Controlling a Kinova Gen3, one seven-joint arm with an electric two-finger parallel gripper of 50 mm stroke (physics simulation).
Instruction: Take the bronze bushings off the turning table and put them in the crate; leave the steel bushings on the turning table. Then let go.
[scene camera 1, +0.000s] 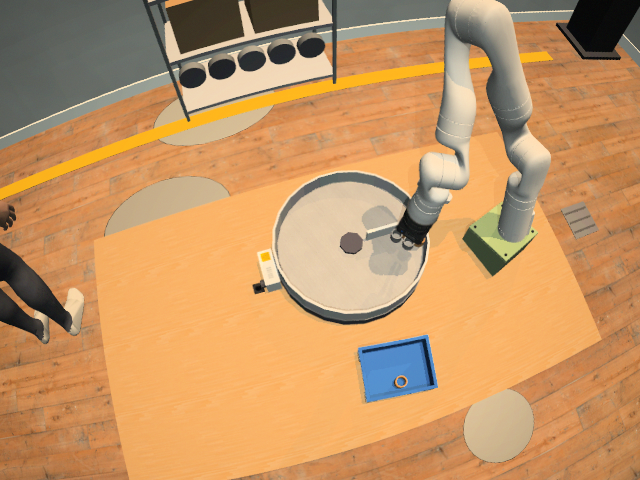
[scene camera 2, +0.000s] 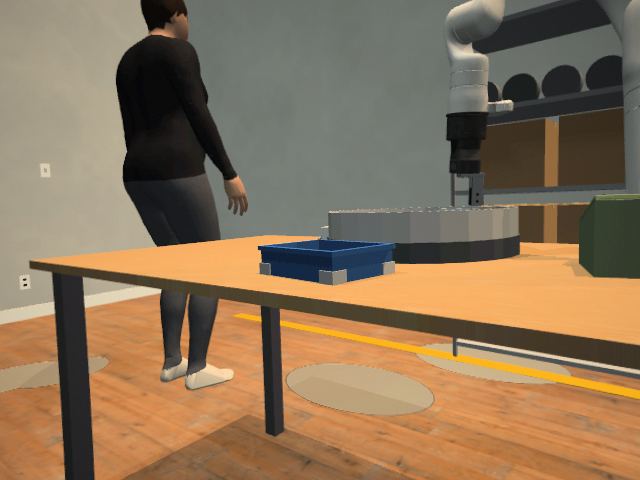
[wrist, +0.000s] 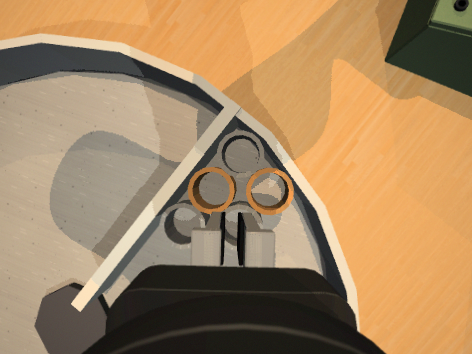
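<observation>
The turning table holds the bushings in a corner beside its divider bar. In the wrist view, a left bronze bushing and a right bronze bushing sit between a steel bushing and two others, a left steel bushing and a partly covered steel bushing. My gripper points down over this last one, fingers nearly together, no bushing seen between them. The blue crate holds one bronze bushing.
The divider bar runs from the hub to the rim. A white control box stands left of the turning table. The green arm base stands to its right. A person stands behind the table.
</observation>
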